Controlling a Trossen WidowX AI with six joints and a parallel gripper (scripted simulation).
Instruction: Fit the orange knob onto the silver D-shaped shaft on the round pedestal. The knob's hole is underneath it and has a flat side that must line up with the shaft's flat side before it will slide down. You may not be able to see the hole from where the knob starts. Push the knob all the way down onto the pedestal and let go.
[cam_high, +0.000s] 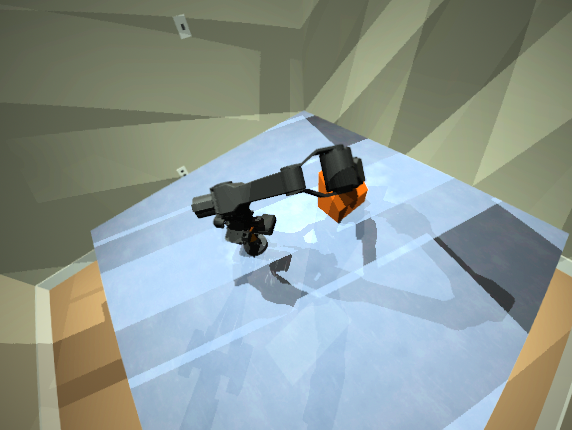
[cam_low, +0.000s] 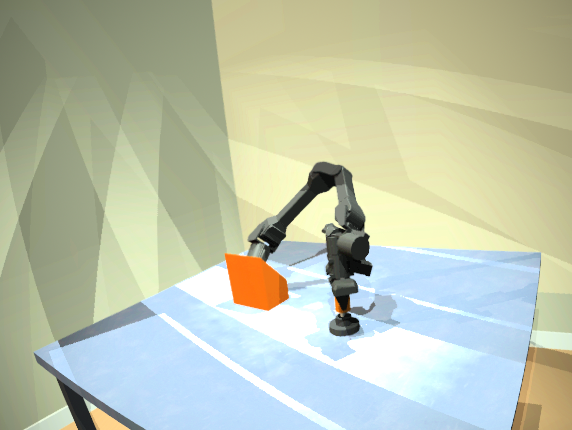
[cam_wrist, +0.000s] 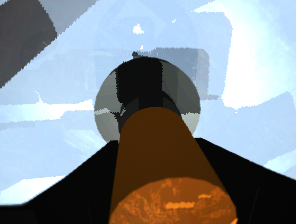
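Now: the orange knob 3 cm above my gripper tip. From my gripper tip the other things lie so: round pedestal (4 cm below).
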